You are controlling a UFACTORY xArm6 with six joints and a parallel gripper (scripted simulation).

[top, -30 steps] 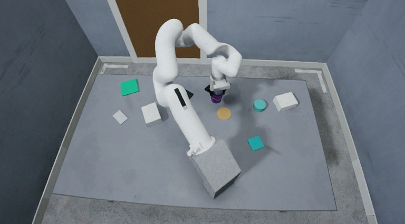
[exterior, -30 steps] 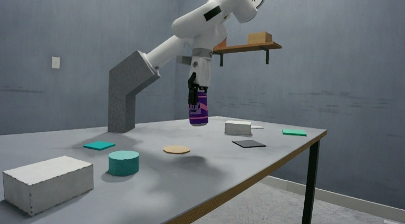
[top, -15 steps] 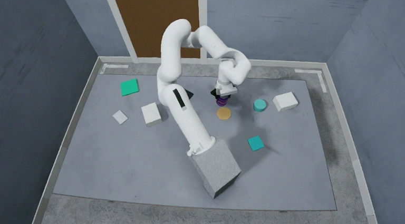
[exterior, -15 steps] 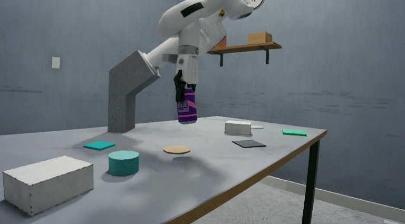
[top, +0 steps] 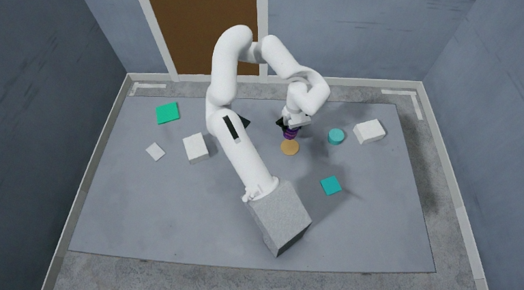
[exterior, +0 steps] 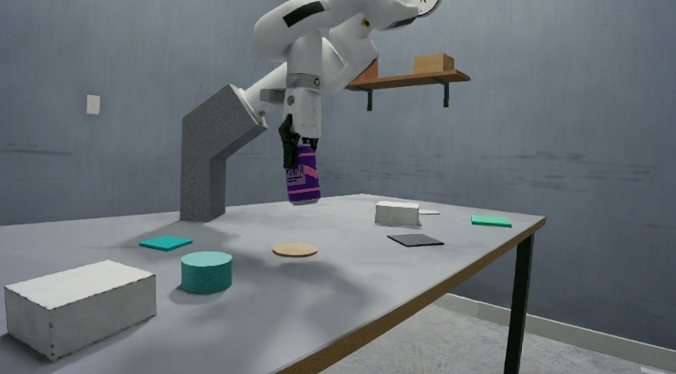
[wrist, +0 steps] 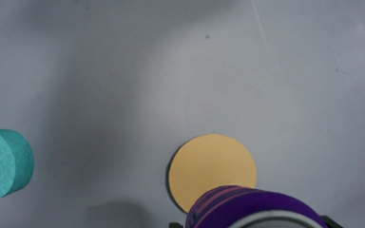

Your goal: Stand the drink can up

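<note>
The purple drink can is 3 cm below my hand. The rest, counted from my hand: dark grey square mat: 32 cm to the left, 19 cm below; then white block: 36 cm to the right, 27 cm ahead, 17 cm below; then teal square pad: 27 cm to the right, 19 cm below, 10 cm behind.
</note>
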